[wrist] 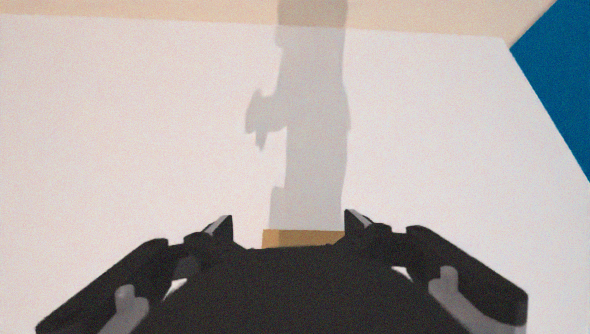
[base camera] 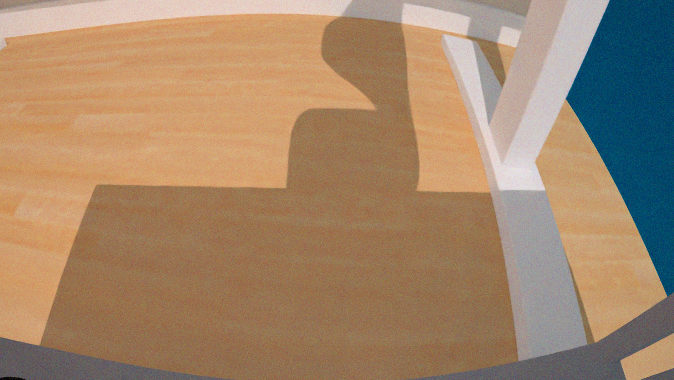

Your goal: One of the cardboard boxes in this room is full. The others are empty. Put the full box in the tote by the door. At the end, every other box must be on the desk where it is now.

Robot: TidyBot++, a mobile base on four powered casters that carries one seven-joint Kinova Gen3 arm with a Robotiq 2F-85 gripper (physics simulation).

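Frame: origin at the arm's base, x ahead, y left, z up, level; millimetres.
Where they show: gripper, between the fingertips: (wrist: pixel 289 224).
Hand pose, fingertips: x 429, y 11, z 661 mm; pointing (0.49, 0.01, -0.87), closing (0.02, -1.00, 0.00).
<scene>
Things, the pixels of their top centre, and the offset from my fingertips. "pt": a spot on its surface instead. Level surfaces: height alone.
- brown cardboard box, centre of its top: (wrist: pixel 306 262) dx -26, dy -16, dz -57 mm
- white desk top, height of its surface: dz -107 mm
- white desk leg, a spot on its surface: (base camera: pixel 537 100) pt dx -4, dy -278, dz -920 mm
- wooden floor, height of its surface: dz -1057 mm
A brown cardboard box (wrist: pixel 303 238) stands on the white desk top (wrist: pixel 150 125) in the wrist view. Only its far part shows, low in the middle; the black gripper body hides the rest. My gripper (wrist: pixel 289 224) is open, with its fingertips left and right of the visible part of the box. Nothing is held between the fingers. How high the fingertips are over the box cannot be told. Whether this box is full cannot be seen. The tote and the door do not show in either view.
In the base view, the white desk leg (base camera: pixel 537 100) and its foot (base camera: pixel 545 265) stand on the wooden floor (base camera: pixel 200 90) at the right. A blue wall (base camera: pixel 635 100) (wrist: pixel 560 75) is at the right. A pale wall (wrist: pixel 150 9) runs behind the desk.
</scene>
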